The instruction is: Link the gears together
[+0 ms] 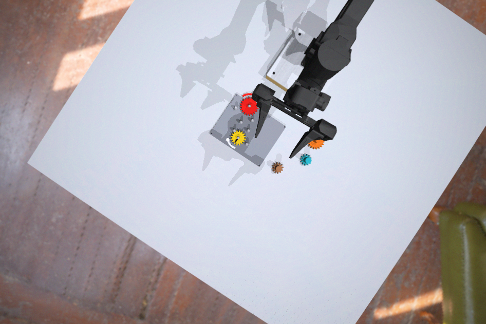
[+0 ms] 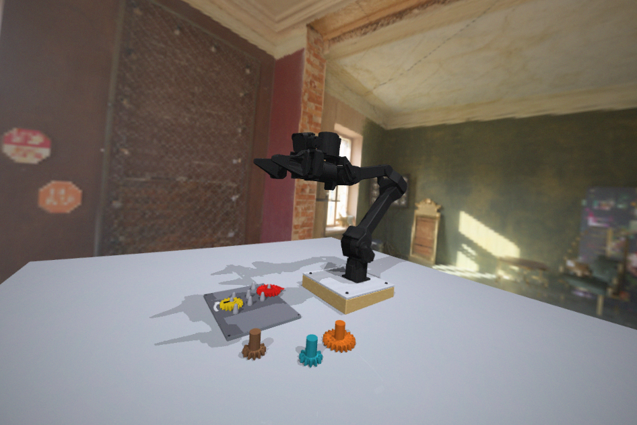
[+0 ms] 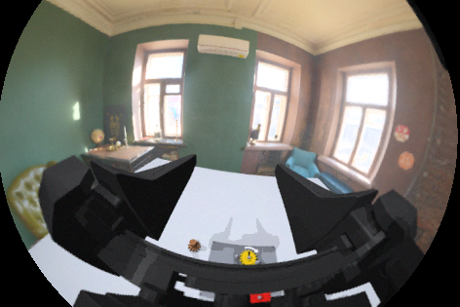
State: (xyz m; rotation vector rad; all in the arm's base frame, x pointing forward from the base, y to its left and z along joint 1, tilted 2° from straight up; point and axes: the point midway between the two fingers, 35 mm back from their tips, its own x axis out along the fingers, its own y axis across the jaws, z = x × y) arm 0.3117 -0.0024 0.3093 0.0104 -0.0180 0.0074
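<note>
Right now my gripper tip is 120 mm past the orange gear, 160 mm to the right of it and 340 mm above it. From my gripper tip the other things lie so: brown gear (40 mm ahead, 90 mm to the left, 340 mm below); then red gear (100 mm behind, 100 mm to the right, 340 mm below); then yellow gear (20 mm ahead, 80 mm to the right, 340 mm below).
</note>
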